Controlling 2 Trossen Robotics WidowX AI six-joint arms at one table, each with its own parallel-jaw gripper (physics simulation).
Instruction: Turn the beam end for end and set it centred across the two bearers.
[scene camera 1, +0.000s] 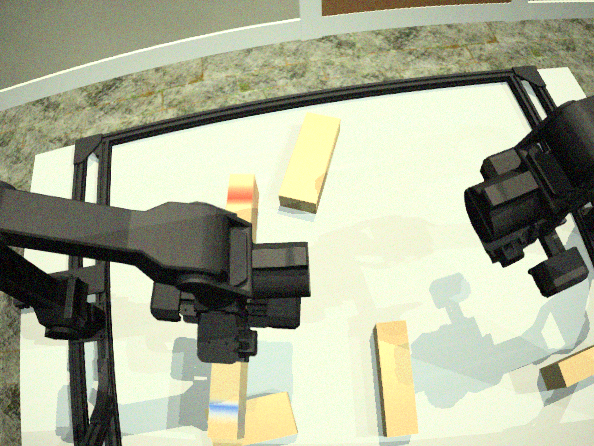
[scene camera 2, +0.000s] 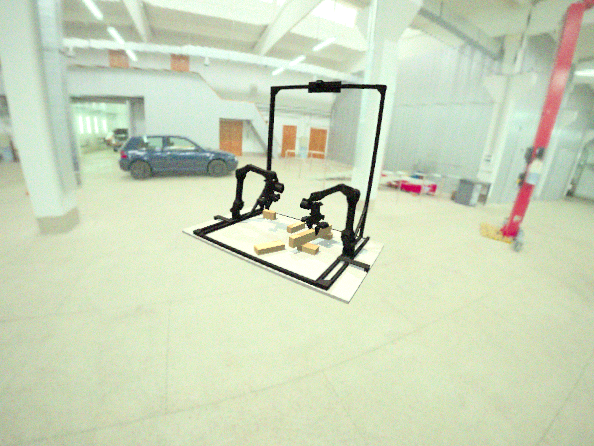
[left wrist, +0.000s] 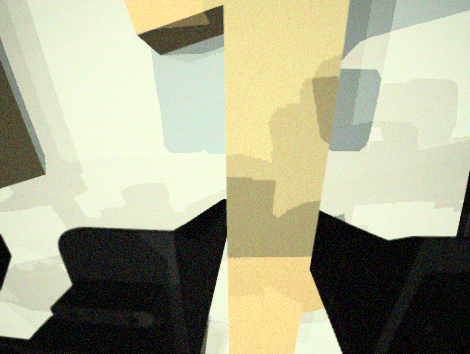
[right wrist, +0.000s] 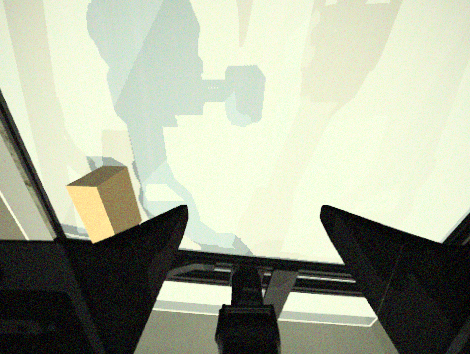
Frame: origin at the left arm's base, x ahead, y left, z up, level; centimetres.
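Where they show: left gripper, fingertip midpoint: (scene camera 2: 313, 234) (left wrist: 260, 206); right gripper, fingertip midpoint: (scene camera 2: 265, 209) (right wrist: 253, 211); left arm's base, origin of the base link: (scene camera 1: 87, 322) (scene camera 2: 347, 254); right arm's base, origin of the base link: (scene camera 2: 235, 218) (right wrist: 246, 276).
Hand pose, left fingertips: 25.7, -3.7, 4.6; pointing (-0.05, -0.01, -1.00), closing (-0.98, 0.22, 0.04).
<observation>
Things, the pixels of their top centre, and the offset from my left fingertips, as dx, dy, dz.
- long wooden beam, middle of its top: (left wrist: 268, 278) (scene camera 1: 230, 296) (scene camera 2: 312, 230) +0.4, +1.9, +3.6
- more, middle of its top: (scene camera 1: 589, 362) (right wrist: 95, 220) (scene camera 2: 269, 211) +50.4, -18.9, -0.2
The long wooden beam (scene camera 1: 227, 380) (scene camera 2: 302, 237) (left wrist: 275, 125) runs from a red-banded far end to a blue-banded near end in scene camera 1. My left gripper (left wrist: 260, 206) is shut on it, with a finger against each side. The arm hides the beam's middle in scene camera 1. One plain block (scene camera 1: 272, 417) (left wrist: 175, 15) meets the beam near the blue band; another block (scene camera 2: 310, 248) sticks out from beneath or beside it in scene camera 2. Which blocks are the bearers is unclear. My right gripper (right wrist: 253, 211) is open and empty, far from the beam.
A plain block (scene camera 1: 310, 162) (scene camera 2: 270, 247) lies beyond the beam in scene camera 1. Another block (scene camera 1: 397, 377) (scene camera 2: 296, 227) lies to the right of the beam, and one more (scene camera 1: 575, 367) (scene camera 2: 269, 215) (right wrist: 105, 207) near the right edge. A black frame (scene camera 1: 300, 101) borders the work area.
</observation>
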